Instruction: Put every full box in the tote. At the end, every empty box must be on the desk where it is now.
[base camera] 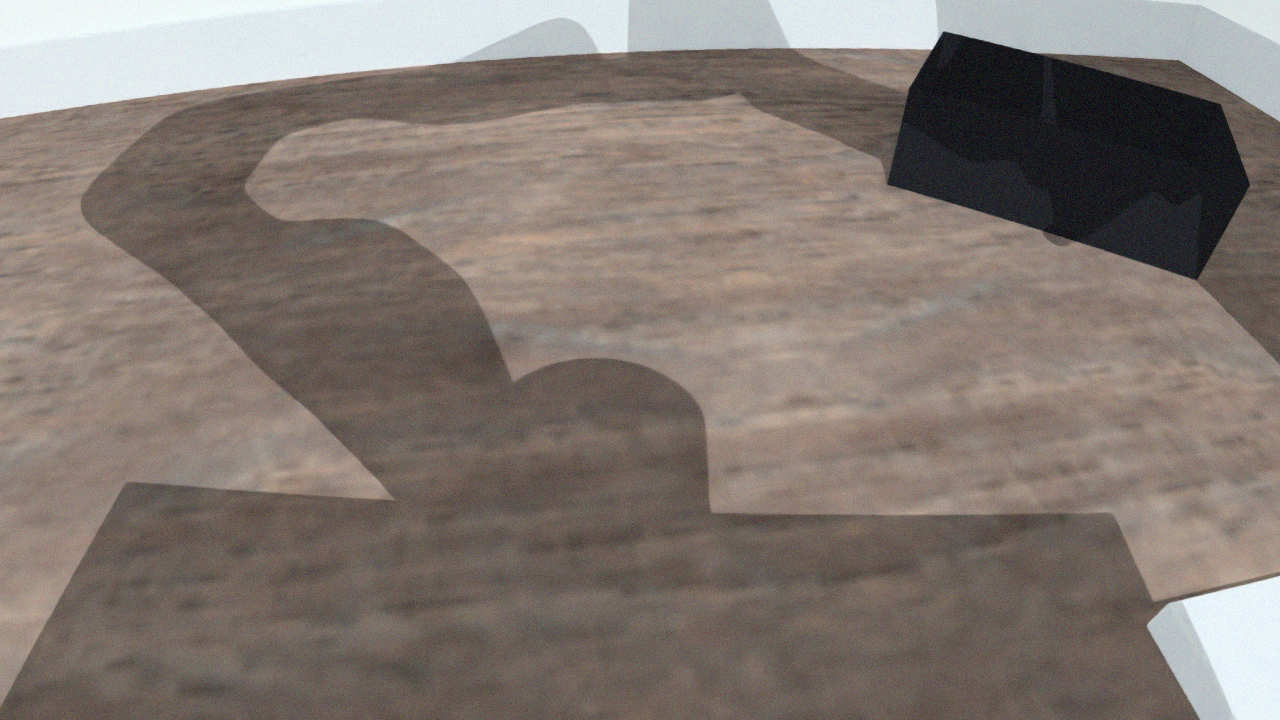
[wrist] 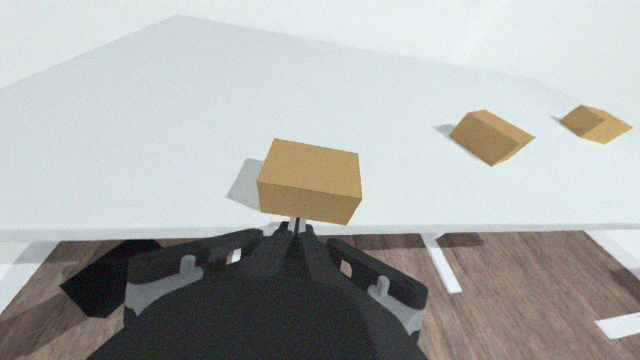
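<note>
In the wrist view a brown box [wrist: 310, 172] stands near the front edge of the white desk [wrist: 150, 115]. A second brown box [wrist: 487, 137] stands to the right, and a third brown box [wrist: 595, 124] is farther right. All look closed; whether each is full or empty cannot be told. My gripper [wrist: 296, 227] is shut with nothing between the fingers; its tips appear just in front of the nearest box, and contact cannot be told. The black tote [base camera: 1056, 152] [wrist: 107, 280] stands on the floor; its inside is dark.
The wood-look floor [base camera: 581, 268] [wrist: 480, 310] bears shadows of the arm and base. White strips [wrist: 442, 265] lie on the floor beyond the desk's front edge in the wrist view. Pale walls stand behind the floor, and a white block [base camera: 1244, 635] shows at the lower right of the base view.
</note>
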